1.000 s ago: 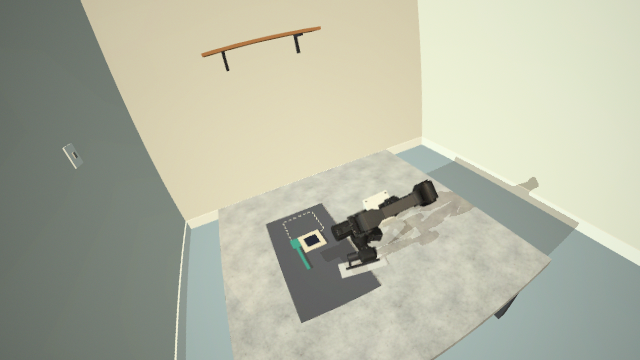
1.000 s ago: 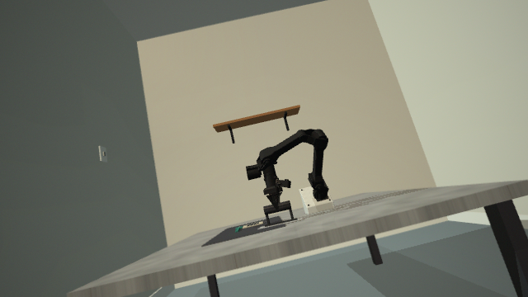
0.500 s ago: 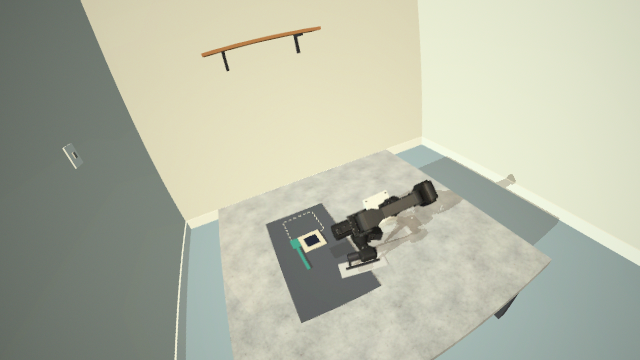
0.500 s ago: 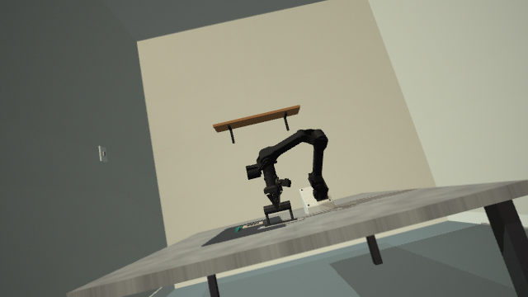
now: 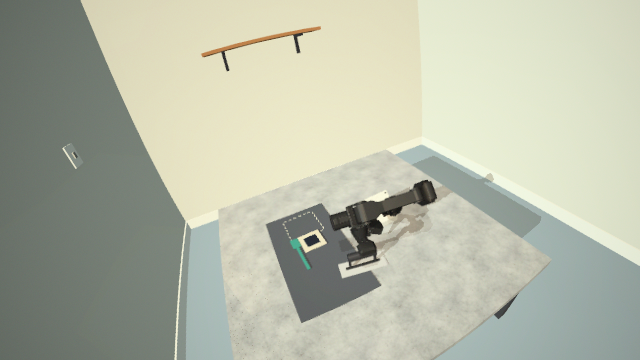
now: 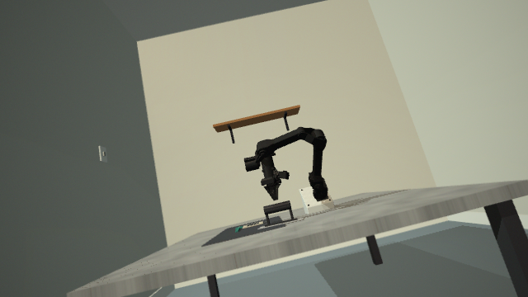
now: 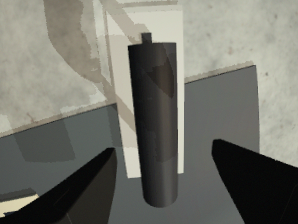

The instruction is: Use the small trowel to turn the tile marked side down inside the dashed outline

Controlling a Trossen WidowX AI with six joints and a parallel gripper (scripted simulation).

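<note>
The trowel is 20 mm behind my gripper tip and 70 mm below it. Also, from my gripper tip: dark mat (150 mm ahead, 200 mm to the right, 120 mm below); then teal t-shaped piece (200 mm ahead, 240 mm to the right, 100 mm below); then tile (130 mm ahead, 270 mm to the right, 100 mm below).
</note>
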